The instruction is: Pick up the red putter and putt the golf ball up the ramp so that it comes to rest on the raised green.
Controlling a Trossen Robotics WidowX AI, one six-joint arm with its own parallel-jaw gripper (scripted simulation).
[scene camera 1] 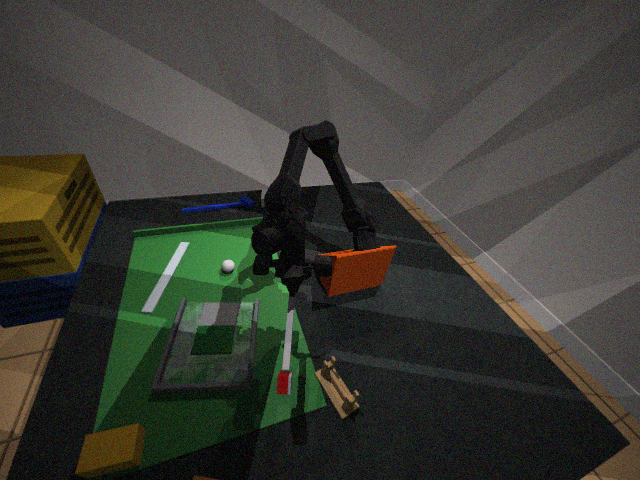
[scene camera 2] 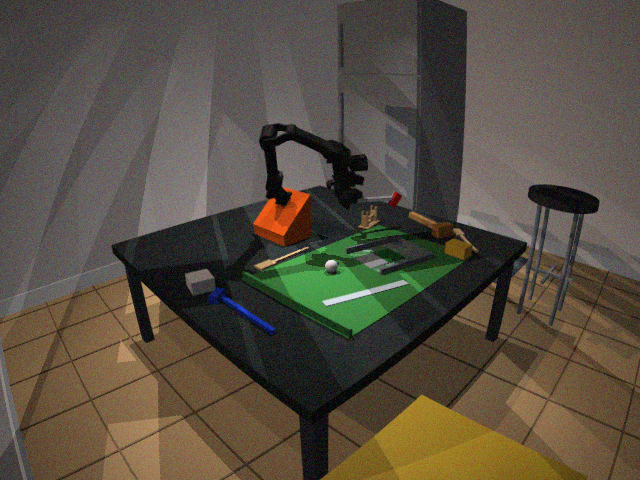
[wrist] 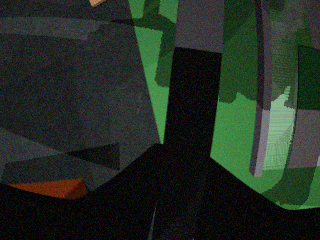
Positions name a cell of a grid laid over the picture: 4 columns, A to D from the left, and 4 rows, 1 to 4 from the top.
Labels:
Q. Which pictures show my gripper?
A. Scene camera 1, scene camera 2 and the wrist view: all of them.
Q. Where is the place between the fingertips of my gripper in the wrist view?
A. C3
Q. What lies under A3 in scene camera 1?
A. A white strip.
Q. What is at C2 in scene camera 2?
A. My gripper.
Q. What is my gripper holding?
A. A red putter.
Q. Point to a wooden stand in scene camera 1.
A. C4

